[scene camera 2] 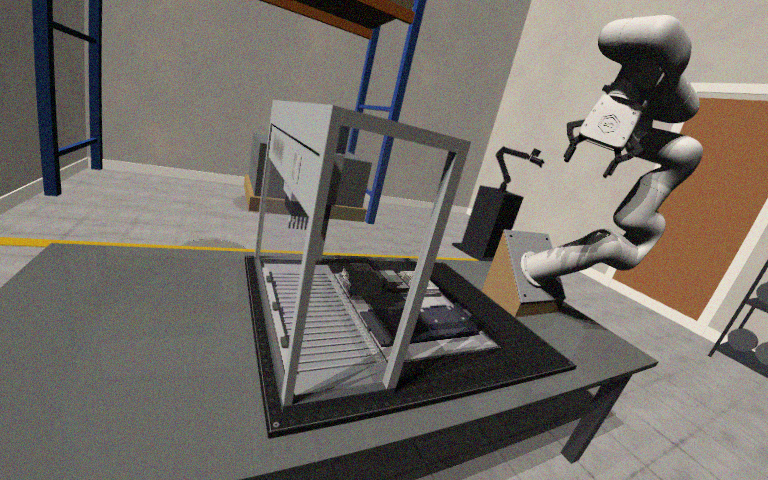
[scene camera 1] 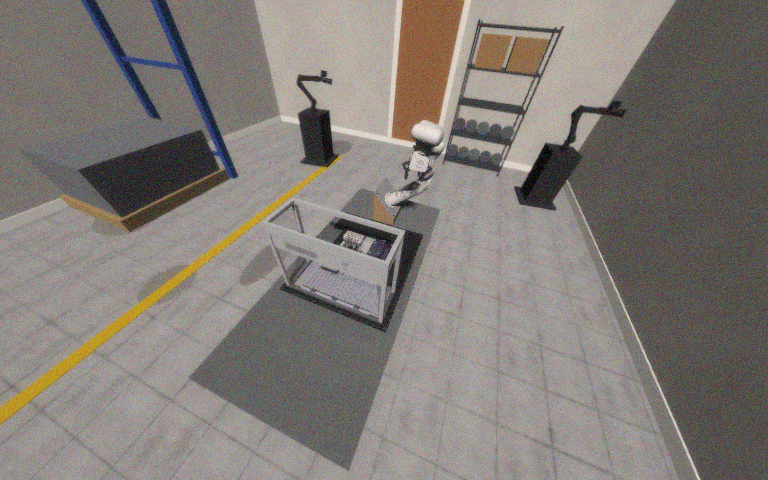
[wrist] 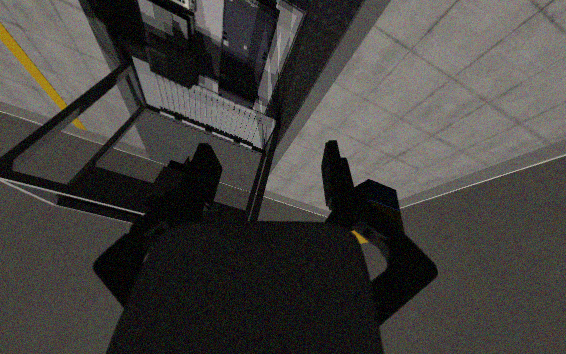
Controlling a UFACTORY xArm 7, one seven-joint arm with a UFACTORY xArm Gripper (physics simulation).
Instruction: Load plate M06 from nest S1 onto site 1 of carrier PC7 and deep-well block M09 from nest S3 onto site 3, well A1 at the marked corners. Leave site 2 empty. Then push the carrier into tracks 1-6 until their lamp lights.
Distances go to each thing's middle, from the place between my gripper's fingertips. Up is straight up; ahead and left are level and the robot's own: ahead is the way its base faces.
Scene:
The carrier plate (scene camera 2: 437,322) is 48 cm below my hand, 22 cm ahead of it and 15 cm to the right of it.

